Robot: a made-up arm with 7 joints.
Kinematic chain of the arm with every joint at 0, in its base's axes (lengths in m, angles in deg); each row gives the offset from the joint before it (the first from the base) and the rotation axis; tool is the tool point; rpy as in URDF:
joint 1: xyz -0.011 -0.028 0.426 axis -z
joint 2: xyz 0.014 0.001 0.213 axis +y
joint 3: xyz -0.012 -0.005 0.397 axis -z
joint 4: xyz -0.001 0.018 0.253 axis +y
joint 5: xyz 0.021 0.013 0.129 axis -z
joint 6: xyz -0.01 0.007 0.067 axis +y
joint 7: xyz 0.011 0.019 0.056 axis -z
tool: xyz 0.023 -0.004 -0.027 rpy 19.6 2.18 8
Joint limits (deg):
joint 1: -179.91..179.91
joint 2: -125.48..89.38
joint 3: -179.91..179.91
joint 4: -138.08..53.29
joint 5: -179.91..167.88
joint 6: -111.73..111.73
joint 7: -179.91..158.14
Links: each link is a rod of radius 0.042 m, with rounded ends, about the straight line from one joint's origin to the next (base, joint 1, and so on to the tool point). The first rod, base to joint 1, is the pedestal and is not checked.
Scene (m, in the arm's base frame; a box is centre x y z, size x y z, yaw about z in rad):
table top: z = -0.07
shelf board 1: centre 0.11 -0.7 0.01 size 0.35 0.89 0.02 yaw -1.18
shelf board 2: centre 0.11 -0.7 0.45 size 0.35 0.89 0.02 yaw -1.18
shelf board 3: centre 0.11 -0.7 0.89 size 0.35 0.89 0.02 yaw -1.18
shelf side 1: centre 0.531 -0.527 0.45 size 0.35 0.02 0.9 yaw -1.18
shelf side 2: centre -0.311 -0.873 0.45 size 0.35 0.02 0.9 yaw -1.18
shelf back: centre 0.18 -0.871 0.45 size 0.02 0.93 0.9 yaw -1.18
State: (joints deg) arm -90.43 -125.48 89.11 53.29 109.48 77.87 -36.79
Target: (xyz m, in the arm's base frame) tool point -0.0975 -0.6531 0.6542
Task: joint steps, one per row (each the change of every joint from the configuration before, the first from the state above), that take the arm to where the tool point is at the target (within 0.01 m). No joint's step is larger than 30 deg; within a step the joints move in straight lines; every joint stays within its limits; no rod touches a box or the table.
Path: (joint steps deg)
1: 17.42 0.00 7.04 -26.30 -6.50 5.64 12.86
2: 17.42 0.00 7.04 -26.31 -6.51 5.65 12.86
3: 17.41 0.00 7.04 -26.30 -6.50 5.64 12.87
4: 17.42 0.00 7.04 -26.30 -6.51 5.64 12.86
5: 17.42 0.00 7.04 -26.31 -6.50 5.65 12.86
6: 17.42 0.00 7.04 -26.30 -6.51 5.64 12.86
7: 0.91 11.73 -14.79 15.50 1.90 -13.44 -20.40
8: 0.92 11.74 -14.79 15.49 1.90 -13.43 -20.40
9: 0.91 11.73 -14.79 15.50 1.91 -13.44 -20.40
10: -28.65 0.09 3.83 -11.26 17.94 -1.35 -0.46
11: -28.66 0.09 3.82 -11.26 17.95 -1.35 -0.47
12: -28.65 0.09 3.83 -11.25 17.94 -1.35 -0.46
13: -28.65 0.10 3.83 -11.26 17.94 -1.35 -0.46

